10 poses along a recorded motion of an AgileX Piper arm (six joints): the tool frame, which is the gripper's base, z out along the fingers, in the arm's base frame.
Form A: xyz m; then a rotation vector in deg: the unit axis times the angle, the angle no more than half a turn.
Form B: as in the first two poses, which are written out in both.
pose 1, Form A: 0.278 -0.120 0.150 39.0 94.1 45.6
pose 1, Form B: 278 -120 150 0.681 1.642 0.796
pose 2, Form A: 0.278 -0.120 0.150 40.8 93.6 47.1
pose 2, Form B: 278 -120 150 0.712 1.634 0.822
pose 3, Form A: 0.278 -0.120 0.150 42.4 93.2 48.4
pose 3, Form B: 278 -120 150 0.740 1.627 0.845
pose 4, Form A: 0.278 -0.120 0.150 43.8 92.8 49.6
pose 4, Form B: 278 -120 150 0.764 1.620 0.866
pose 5, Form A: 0.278 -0.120 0.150 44.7 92.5 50.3
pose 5, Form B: 278 -120 150 0.780 1.614 0.878
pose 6, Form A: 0.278 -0.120 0.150 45.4 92.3 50.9
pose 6, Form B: 278 -120 150 0.792 1.611 0.888
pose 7, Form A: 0.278 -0.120 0.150 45.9 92.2 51.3
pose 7, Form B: 278 -120 150 0.801 1.609 0.895
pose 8, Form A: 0.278 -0.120 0.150 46.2 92.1 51.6
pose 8, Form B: 278 -120 150 0.806 1.607 0.901
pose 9, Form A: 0.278 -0.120 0.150 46.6 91.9 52.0
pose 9, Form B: 278 -120 150 0.813 1.604 0.908
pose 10, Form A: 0.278 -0.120 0.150 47.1 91.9 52.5
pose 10, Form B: 278 -120 150 0.822 1.604 0.916
